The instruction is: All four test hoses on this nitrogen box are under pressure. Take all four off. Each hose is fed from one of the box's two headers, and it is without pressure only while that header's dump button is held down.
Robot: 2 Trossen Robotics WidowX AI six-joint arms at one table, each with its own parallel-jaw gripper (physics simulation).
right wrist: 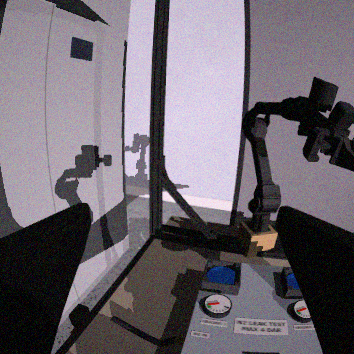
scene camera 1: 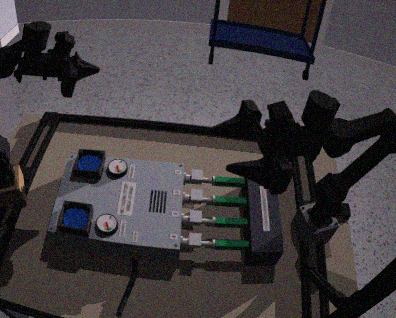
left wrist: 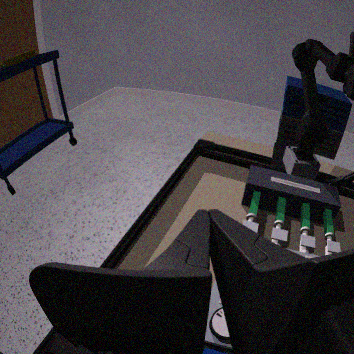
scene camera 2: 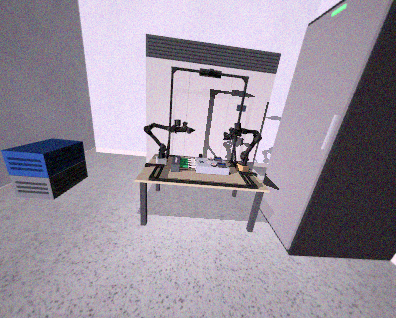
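Seen in the pictures: left gripper, fingertip midpoint: (scene camera 1: 99, 69) (left wrist: 206, 218) (scene camera 2: 223, 139); right gripper, fingertip midpoint: (right wrist: 186, 216) (scene camera 1: 217, 148) (scene camera 2: 194, 129); left arm's base at its link origin: (right wrist: 258, 226) (scene camera 1: 5, 179) (scene camera 2: 243, 164); right arm's base at its link origin: (scene camera 1: 320, 216) (left wrist: 302, 154) (scene camera 2: 161, 157).
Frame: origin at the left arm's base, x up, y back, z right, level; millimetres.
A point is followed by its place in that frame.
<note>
The grey nitrogen box (scene camera 1: 146, 202) {x -4, y -414, z 191 mm} (scene camera 2: 212, 167) {x -8, y -402, z 30 mm} (right wrist: 260, 302) {x -4, y -305, z 139 mm} lies on the table. It has two blue dump buttons (scene camera 1: 89, 163) {x 12, y -289, z 28 mm} (scene camera 1: 75, 217) {x 12, y -215, z 202 mm} (right wrist: 220, 274) {x 12, y -211, z 205 mm} (right wrist: 293, 281) {x 12, y -282, z 41 mm}, each beside a round gauge (scene camera 1: 117, 167) {x 12, y -366, z 67 mm} (scene camera 1: 106, 224) {x 12, y -293, z 242 mm}. Several green hoses (scene camera 1: 229, 180) {x -18, y -657, z 175 mm} (scene camera 1: 231, 243) {x -19, y -578, z 367 mm} (left wrist: 254, 201) {x -19, y -661, z 172 mm} (left wrist: 328, 220) {x -19, y -578, z 363 mm} run from its right side into a dark block (scene camera 1: 264, 217) {x -3, y -687, z 332 mm} (left wrist: 293, 184) {x -4, y -702, z 297 mm}. All are plugged in. My left gripper (scene camera 1: 97, 70) {x 296, y -346, z 0 mm} (scene camera 2: 228, 135) {x 296, y -346, z 0 mm} (left wrist: 206, 218) {x 296, y -346, z 0 mm} is shut and empty, high off the box's back left. My right gripper (scene camera 1: 222, 146) {x 326, y -494, z 357 mm} (scene camera 2: 192, 130) {x 326, y -494, z 357 mm} (right wrist: 186, 216) {x 326, y -494, z 357 mm} is open and empty, above the top hose's end.
A black frame (scene camera 1: 133, 123) {x -66, y -474, z -186 mm} (left wrist: 158, 200) {x -66, y -718, z -71 mm} borders the table top (scene camera 2: 203, 186) {x -95, y -604, z -158 mm}. A blue-shelved cart (scene camera 1: 260, 41) (left wrist: 35, 137) stands on the floor behind the table. A blue and black cabinet (scene camera 2: 58, 164) stands on the floor at the left, and a tall grey cabinet (scene camera 2: 316, 126) at the right.
</note>
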